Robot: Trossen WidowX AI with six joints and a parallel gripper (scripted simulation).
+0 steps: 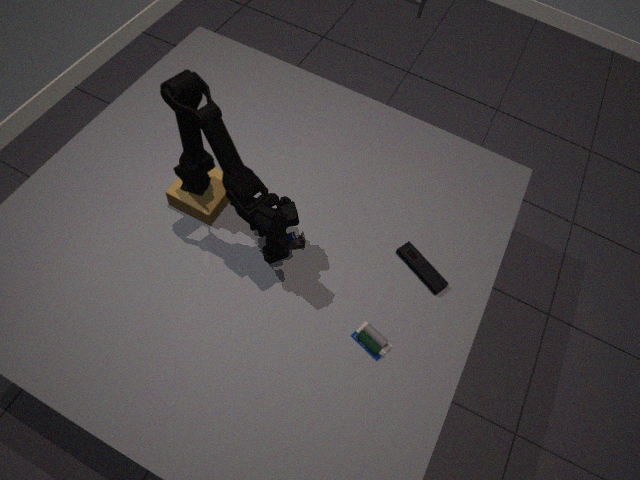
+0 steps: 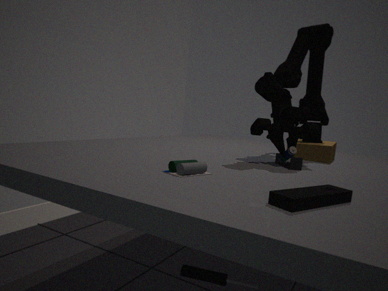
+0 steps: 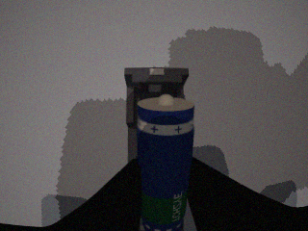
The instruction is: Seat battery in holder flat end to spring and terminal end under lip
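The battery is 1 cm above my gripper tip. Round my gripper tip: long black block (37 cm ahead, 5 cm to the left, 1 cm below); small card (28 cm ahead, 19 cm to the right, 2 cm below).
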